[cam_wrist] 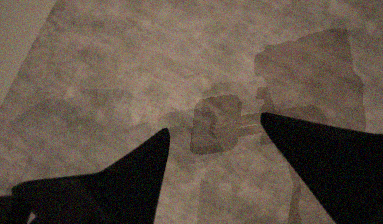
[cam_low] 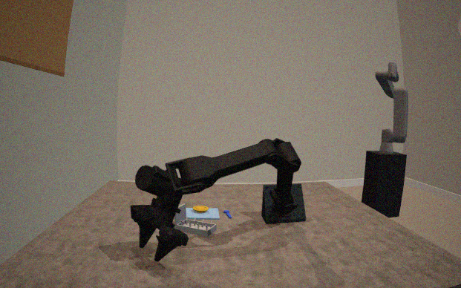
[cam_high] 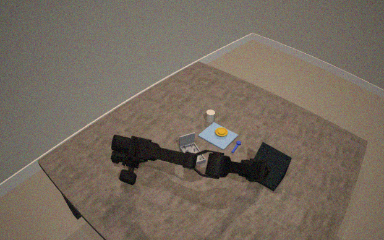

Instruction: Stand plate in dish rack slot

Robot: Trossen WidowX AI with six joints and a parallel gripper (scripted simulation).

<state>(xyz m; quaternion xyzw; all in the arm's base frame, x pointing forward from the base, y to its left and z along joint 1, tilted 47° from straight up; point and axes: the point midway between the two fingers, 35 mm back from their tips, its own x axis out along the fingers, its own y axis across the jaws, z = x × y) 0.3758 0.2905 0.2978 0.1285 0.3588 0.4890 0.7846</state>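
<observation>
Right now my gripper tip is 510 mm to the left of the yellow plate, 80 mm past it and 20 mm above it. From my gripper tip the other things lie so: light blue mat 490 mm to the right, 80 mm behind, 40 mm below; grey dish rack 310 mm to the right, 90 mm behind, 20 mm below; blue spoon 500 mm to the right, 190 mm behind, 40 mm below.
</observation>
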